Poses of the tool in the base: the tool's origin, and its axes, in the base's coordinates. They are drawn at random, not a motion.
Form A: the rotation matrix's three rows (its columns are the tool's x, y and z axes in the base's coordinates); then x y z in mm. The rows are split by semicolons.
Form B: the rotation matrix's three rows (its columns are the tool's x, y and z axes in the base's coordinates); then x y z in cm. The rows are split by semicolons. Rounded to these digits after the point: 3 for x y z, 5 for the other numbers.
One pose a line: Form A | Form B
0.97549 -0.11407 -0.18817; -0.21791 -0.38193 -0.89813; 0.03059 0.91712 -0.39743; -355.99 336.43 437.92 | 0.97549 -0.11407 -0.18817; -0.21791 -0.38193 -0.89813; 0.03059 0.91712 -0.39743; -35.599 33.643 43.792
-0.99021 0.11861 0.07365; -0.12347 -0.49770 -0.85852; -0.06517 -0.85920 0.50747; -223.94 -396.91 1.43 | -0.99021 0.11861 0.07365; -0.12347 -0.49770 -0.85852; -0.06517 -0.85920 0.50747; -22.394 -39.691 0.143
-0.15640 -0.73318 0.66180; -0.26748 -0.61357 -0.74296; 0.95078 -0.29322 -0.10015; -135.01 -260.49 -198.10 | -0.15640 -0.73318 0.66180; -0.26748 -0.61357 -0.74296; 0.95078 -0.29322 -0.10015; -13.501 -26.049 -19.810
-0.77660 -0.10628 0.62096; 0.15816 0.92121 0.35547; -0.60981 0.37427 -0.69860; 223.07 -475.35 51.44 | -0.77660 -0.10628 0.62096; 0.15816 0.92121 0.35547; -0.60981 0.37427 -0.69860; 22.307 -47.535 5.144
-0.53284 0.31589 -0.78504; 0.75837 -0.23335 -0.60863; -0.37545 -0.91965 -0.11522; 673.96 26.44 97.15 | -0.53284 0.31589 -0.78504; 0.75837 -0.23335 -0.60863; -0.37545 -0.91965 -0.11522; 67.396 2.644 9.715
